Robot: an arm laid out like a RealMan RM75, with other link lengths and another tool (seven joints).
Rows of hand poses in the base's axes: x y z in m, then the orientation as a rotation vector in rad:
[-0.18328, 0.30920, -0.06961, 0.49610, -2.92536, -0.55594]
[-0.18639, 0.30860, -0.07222, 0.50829, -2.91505, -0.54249]
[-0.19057, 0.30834, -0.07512, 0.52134, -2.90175, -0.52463]
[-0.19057, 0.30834, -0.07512, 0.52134, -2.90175, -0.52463]
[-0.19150, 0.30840, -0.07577, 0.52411, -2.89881, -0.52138]
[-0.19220, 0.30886, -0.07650, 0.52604, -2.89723, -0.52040]
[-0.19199, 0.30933, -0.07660, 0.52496, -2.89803, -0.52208]
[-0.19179, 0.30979, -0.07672, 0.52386, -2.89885, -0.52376]
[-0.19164, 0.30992, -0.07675, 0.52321, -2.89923, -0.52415]
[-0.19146, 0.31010, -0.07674, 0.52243, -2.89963, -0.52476]
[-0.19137, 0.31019, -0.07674, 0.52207, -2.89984, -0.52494]
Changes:
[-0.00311, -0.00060, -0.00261, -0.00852, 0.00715, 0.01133]
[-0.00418, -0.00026, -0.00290, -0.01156, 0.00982, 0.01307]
[0.00000, 0.00000, 0.00000, 0.00000, 0.00000, 0.00000]
[-0.00093, 0.00006, -0.00065, -0.00210, 0.00215, 0.00277]
[-0.00070, 0.00046, -0.00073, -0.00058, 0.00100, 0.00170]
[0.00021, 0.00047, -0.00010, 0.00108, -0.00053, -0.00102]
[0.00020, 0.00046, -0.00012, 0.00108, -0.00054, -0.00104]
[0.00015, 0.00013, -0.00003, 0.00023, -0.00020, -0.00054]
[0.00018, 0.00018, 0.00001, 0.00037, -0.00019, -0.00064]
[0.00009, 0.00009, 0.00000, 0.00010, -0.00011, -0.00029]

